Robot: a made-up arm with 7 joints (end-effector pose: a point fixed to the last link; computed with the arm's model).
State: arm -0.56 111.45 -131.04 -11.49 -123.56 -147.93 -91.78
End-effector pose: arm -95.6 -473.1 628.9 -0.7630 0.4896 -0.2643 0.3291
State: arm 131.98 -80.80 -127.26 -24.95 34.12 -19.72 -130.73
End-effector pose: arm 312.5 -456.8 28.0 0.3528 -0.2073 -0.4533 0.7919
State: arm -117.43 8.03 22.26 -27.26 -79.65 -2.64 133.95
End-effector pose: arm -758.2 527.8 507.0 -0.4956 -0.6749 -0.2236 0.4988
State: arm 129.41 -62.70 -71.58 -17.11 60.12 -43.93 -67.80
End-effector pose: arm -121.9 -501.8 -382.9 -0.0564 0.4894 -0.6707 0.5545
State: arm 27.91 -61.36 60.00 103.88 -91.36 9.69 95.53
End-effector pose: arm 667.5 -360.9 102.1 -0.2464 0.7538 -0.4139 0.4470
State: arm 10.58 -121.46 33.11 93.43 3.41 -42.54 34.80
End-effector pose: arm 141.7 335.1 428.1 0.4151 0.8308 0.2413 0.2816
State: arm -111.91 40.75 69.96 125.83 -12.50 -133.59 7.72
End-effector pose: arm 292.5 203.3 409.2 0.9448 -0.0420 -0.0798 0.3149
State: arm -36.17 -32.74 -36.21 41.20 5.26 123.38 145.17
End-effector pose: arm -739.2 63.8 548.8 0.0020 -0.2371 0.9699 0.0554
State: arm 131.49 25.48 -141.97 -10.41 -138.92 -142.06 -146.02
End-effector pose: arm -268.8 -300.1 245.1 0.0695 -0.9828 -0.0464 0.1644
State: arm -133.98 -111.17 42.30 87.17 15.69 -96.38 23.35
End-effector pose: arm -369.0 210.8 -517.2 -0.2583 0.3745 0.4082 0.7915
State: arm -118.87 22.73 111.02 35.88 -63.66 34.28 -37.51
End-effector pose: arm -441.5 -274.7 617.8 0.5741 -0.6158 -0.3447 0.4152
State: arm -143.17 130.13 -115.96 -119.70 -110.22 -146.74 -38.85
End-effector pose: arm 291.3 335.1 -580.6 -0.5573 -0.3952 0.7266 0.0730
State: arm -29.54 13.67 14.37 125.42 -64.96 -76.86 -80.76
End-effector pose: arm 219.4 149.2 672.6 0.8880 -0.4474 -0.0828 0.0667
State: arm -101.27 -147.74 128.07 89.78 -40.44 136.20 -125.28
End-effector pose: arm -768.8 -370.2 713.4 -0.4280 0.1996 -0.8388 0.2709
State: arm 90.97 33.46 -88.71 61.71 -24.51 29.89 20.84
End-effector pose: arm 567.9 146.0 451.5 -0.0396 -0.2240 -0.3300 0.9162
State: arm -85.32 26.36 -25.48 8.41 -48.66 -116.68 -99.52
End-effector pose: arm -54.9 456.0 76.7 0.6700 0.1721 0.0838 0.7172
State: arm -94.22 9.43 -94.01 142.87 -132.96 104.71 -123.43
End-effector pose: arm 14.0 954.3 141.1 0.2776 -0.2598 0.5577 0.7379
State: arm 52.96 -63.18 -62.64 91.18 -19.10 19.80 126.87
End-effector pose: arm 75.9 -142.5 194.6 -0.1481 0.8426 -0.4715 0.2142
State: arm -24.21 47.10 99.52 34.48 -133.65 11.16 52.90
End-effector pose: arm 470.3 -361.3 826.3 0.0738 -0.0227 -0.7861 0.6132
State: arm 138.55 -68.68 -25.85 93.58 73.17 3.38 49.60
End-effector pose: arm 67.8 285.4 158.5 0.1497 -0.8858 -0.1315 0.4191
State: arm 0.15 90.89 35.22 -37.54 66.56 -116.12 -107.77
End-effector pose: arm 372.3 -115.1 1023.6 -0.5108 -0.2473 -0.6915 0.4470
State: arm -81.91 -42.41 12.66 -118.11 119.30 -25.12 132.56
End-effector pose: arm -784.6 644.0 1211.4 0.1275 0.3073 0.9034 0.2704
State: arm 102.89 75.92 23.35 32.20 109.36 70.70 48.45
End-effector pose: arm 213.3 -93.5 -140.7 0.1644 0.1728 -0.9359 0.2591
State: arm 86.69 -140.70 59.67 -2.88 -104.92 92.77 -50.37
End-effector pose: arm -304.3 420.0 -399.9 0.0335 -0.1378 0.8618 0.4870
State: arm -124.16 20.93 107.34 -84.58 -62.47 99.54 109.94
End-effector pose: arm 120.1 -58.6 921.5 -0.0899 -0.3042 -0.3561 0.8790
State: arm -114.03 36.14 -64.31 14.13 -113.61 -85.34 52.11
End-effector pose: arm -104.0 563.9 -658.2 -0.7502 -0.5583 0.2695 0.2301
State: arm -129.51 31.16 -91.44 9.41 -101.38 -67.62 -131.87
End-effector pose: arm 53.8 541.3 -338.5 -0.0214 0.0880 0.6598 0.7460
